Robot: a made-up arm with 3 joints. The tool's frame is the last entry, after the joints. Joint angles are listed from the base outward.
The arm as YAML. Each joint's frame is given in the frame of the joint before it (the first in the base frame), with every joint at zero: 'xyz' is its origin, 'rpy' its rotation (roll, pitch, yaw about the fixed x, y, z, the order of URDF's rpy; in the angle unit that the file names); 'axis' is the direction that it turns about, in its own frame. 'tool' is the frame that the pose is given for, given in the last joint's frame.
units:
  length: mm
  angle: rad
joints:
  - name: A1
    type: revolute
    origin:
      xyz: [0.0, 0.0, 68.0]
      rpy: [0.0, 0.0, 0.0]
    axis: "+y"
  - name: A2
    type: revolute
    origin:
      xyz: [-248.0, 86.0, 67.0]
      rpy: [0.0, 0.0, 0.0]
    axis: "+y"
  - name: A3
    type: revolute
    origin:
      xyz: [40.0, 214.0, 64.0]
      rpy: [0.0, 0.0, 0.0]
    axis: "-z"
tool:
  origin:
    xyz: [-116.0, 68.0, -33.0]
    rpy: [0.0, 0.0, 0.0]
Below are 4 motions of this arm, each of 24 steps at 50 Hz.
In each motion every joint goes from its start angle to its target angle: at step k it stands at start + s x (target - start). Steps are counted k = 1, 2, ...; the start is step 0. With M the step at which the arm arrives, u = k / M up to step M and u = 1 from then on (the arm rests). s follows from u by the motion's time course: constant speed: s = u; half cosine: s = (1 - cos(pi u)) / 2; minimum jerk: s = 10 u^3 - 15 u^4 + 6 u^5.
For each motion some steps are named. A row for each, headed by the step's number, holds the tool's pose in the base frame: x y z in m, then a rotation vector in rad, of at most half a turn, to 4 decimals.
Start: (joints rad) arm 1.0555 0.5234 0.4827
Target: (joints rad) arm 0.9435 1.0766 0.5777
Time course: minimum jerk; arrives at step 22
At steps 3, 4, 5, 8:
3: -0.0330 0.4142 0.3471 -0.3841 1.5539 -0.3776
4: -0.0333 0.4144 0.3463 -0.3885 1.5641 -0.3778
5: -0.0339 0.4146 0.3451 -0.3951 1.5791 -0.3782
8: -0.0368 0.4158 0.3393 -0.4281 1.6520 -0.3790

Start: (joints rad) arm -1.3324 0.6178 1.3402
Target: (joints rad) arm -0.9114 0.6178 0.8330
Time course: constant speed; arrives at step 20
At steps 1, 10, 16, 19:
1: -0.0894 0.4294 -0.0818 0.4548 -0.5892 -1.2586
10: -0.1425 0.4343 -0.0769 0.2736 -0.4531 -1.0626
16: -0.1786 0.4337 -0.0653 0.1765 -0.3498 -0.9230
19: -0.1963 0.4322 -0.0569 0.1350 -0.2950 -0.8511

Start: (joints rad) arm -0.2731 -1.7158 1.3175
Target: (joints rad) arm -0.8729 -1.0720 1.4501
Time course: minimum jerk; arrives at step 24
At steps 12, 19, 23, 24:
12: -0.3062 0.4266 0.0565 1.3271 -1.6017 -0.8835
19: -0.2791 0.4238 0.0039 1.3667 -1.5558 -0.9288
23: -0.2738 0.4233 -0.0031 1.3724 -1.5490 -0.9355
24: -0.2737 0.4233 -0.0032 1.3725 -1.5490 -0.9356

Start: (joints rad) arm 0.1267 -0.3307 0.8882
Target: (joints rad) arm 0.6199 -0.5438 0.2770
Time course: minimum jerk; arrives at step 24
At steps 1, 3, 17, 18, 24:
1: -0.2247 0.4329 0.2002 0.0905 -0.1902 -0.8846
3: -0.2250 0.4327 0.2017 0.0876 -0.1865 -0.8754
17: -0.2199 0.4053 0.2863 -0.0062 0.0331 -0.3700
18: -0.2180 0.4028 0.2912 -0.0080 0.0466 -0.3402
24: -0.2134 0.3971 0.3015 -0.0105 0.0756 -0.2769

